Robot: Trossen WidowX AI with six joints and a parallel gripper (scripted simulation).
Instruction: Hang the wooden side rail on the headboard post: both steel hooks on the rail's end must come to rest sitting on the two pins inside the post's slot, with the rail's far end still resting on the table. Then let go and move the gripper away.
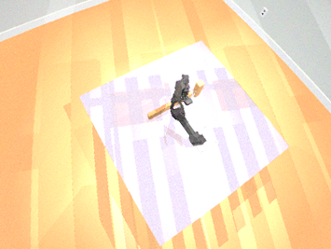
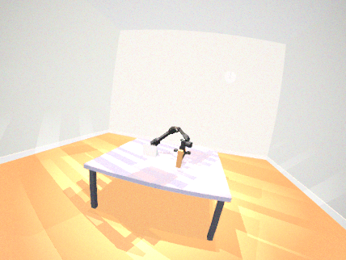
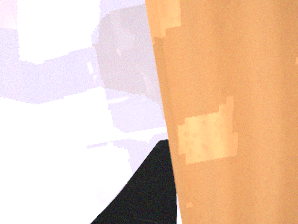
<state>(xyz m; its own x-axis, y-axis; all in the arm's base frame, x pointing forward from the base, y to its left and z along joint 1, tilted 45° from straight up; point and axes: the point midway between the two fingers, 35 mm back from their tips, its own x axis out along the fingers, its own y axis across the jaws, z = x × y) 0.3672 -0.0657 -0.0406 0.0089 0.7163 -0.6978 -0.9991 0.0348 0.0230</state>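
The wooden headboard post lies 150 mm to the right of my gripper tip and 40 mm above it.
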